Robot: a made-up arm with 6 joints. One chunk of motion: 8 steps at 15 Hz.
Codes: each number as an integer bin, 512 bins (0 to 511) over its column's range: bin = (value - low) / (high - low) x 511, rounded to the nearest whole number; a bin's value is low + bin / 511 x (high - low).
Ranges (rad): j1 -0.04..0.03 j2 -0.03..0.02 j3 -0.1..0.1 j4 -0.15..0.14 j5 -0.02..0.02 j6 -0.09..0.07
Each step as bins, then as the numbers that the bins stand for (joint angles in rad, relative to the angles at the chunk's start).
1 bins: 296 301 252 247 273 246
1 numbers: 0.0005 -0.0005 -0.0014 -0.0098 0.0014 -0.0130
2 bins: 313 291 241 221 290 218
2 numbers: 0.0029 -0.0015 -0.0057 -0.0246 0.0027 -0.0217
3 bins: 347 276 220 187 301 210
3 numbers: 0.0075 -0.0030 -0.0139 -0.0439 0.0036 -0.0242
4 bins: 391 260 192 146 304 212
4 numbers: 0.0136 -0.0046 -0.0249 -0.0671 0.0038 -0.0236
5 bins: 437 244 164 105 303 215
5 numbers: 0.0199 -0.0061 -0.0358 -0.0904 0.0037 -0.0227
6 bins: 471 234 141 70 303 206
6 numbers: 0.0245 -0.0071 -0.0448 -0.1103 0.0037 -0.0255
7 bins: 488 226 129 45 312 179
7 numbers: 0.0268 -0.0079 -0.0495 -0.1245 0.0044 -0.0340
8 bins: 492 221 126 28 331 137
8 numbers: 0.0274 -0.0084 -0.0507 -0.1341 0.0059 -0.0471
